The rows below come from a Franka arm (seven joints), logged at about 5 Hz.
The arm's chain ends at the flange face. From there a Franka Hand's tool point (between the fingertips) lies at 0.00 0.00 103.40 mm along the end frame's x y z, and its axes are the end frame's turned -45 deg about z.
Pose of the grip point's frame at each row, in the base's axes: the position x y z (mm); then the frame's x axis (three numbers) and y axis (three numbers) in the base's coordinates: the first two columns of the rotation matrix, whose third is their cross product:
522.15 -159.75 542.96 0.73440 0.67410 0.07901 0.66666 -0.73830 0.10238
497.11 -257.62 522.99 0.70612 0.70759 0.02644 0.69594 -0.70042 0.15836
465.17 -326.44 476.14 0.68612 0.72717 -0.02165 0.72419 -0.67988 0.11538
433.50 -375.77 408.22 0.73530 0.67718 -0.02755 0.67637 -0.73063 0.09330
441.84 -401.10 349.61 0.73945 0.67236 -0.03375 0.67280 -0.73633 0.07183
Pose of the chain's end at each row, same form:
508.98 -157.42 645.49 0.99070 -0.04540 0.12826 -0.04790 -0.99872 0.01653
483.61 -247.96 625.05 0.99141 0.00507 0.13067 -0.00720 -0.99561 0.09328
458.02 -316.63 578.83 0.99724 0.03344 0.06628 0.02692 -0.99493 0.09689
429.05 -366.75 511.13 0.99820 -0.03779 0.04649 -0.04167 -0.99547 0.08545
439.42 -393.26 452.68 0.99861 -0.04523 0.02693 -0.04713 -0.99609 0.07466

